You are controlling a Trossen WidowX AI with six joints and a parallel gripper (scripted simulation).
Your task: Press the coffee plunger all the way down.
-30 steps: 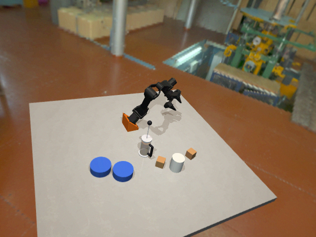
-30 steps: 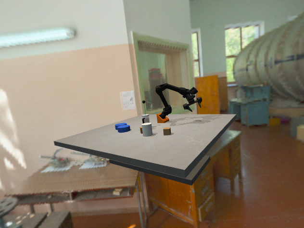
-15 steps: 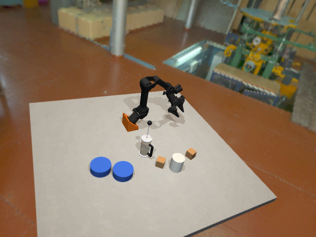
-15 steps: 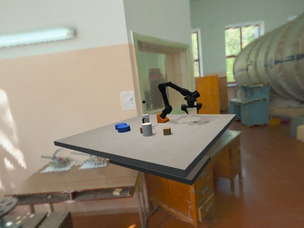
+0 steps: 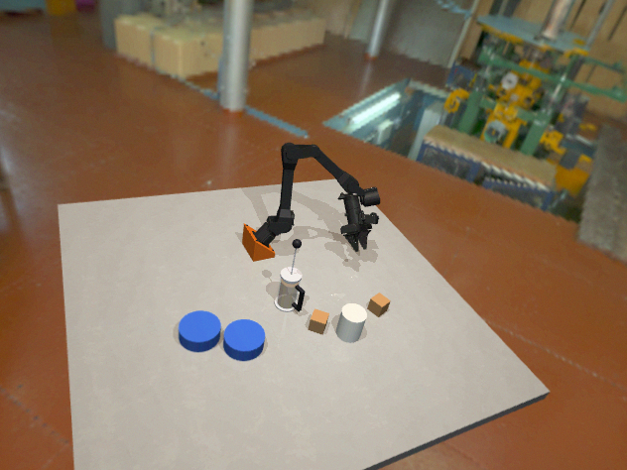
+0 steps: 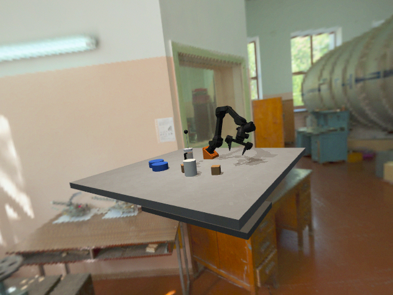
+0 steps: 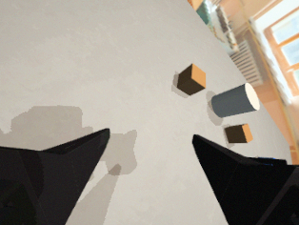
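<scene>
My gripper tip is 10 cm short of the coffee press, 33 cm to the left of it and 4 cm below it.
</scene>
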